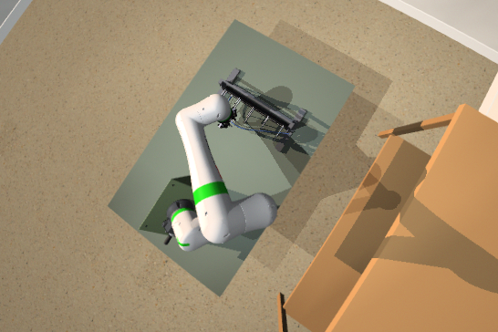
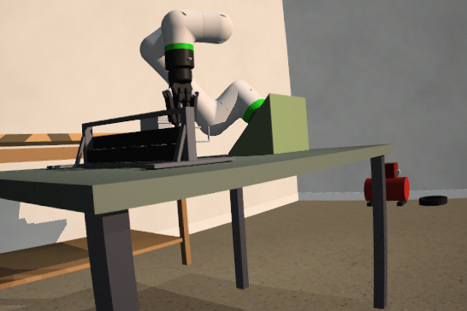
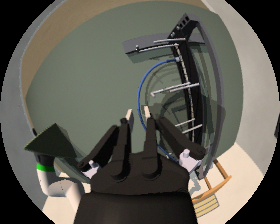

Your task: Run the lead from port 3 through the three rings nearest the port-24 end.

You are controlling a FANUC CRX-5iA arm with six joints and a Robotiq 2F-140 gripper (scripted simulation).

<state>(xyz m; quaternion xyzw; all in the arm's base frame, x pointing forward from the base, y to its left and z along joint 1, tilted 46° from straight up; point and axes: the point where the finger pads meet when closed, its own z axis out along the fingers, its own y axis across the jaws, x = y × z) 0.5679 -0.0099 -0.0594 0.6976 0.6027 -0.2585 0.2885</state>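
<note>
Now: hand 160 mm short of the dark rack, 70 mm to the left of it and 10 mm above it.
</note>
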